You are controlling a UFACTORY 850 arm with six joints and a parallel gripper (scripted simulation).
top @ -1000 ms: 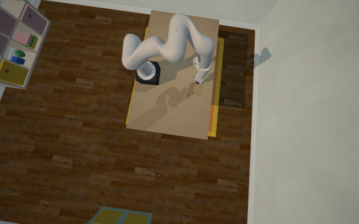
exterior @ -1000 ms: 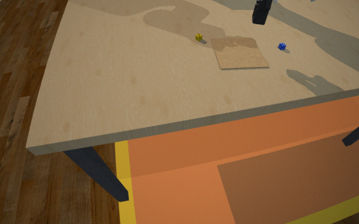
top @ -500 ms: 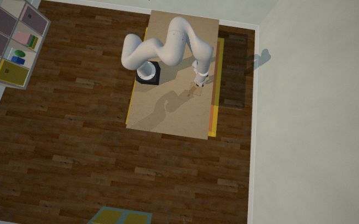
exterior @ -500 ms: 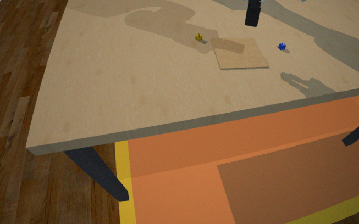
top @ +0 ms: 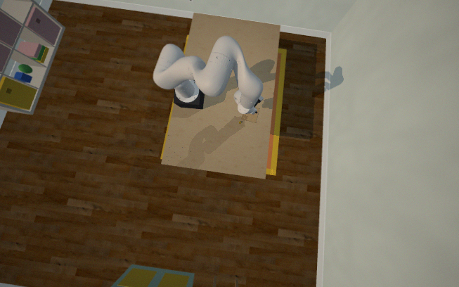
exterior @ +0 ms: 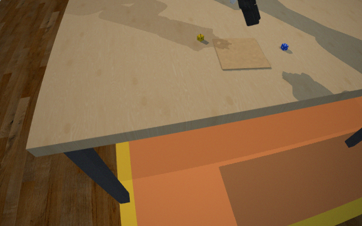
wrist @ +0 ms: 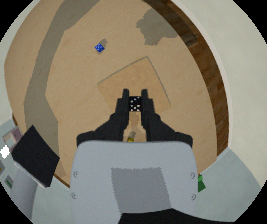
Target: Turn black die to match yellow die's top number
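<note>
The tan mat lies 12 cm below my hand and 1 cm to the right of it. Also, from my hand: blue die 14 cm to the left, 11 cm below, 2 cm ahead; black die 2 cm below; yellow die 11 cm below, 10 cm behind, 9 cm to the right.
</note>
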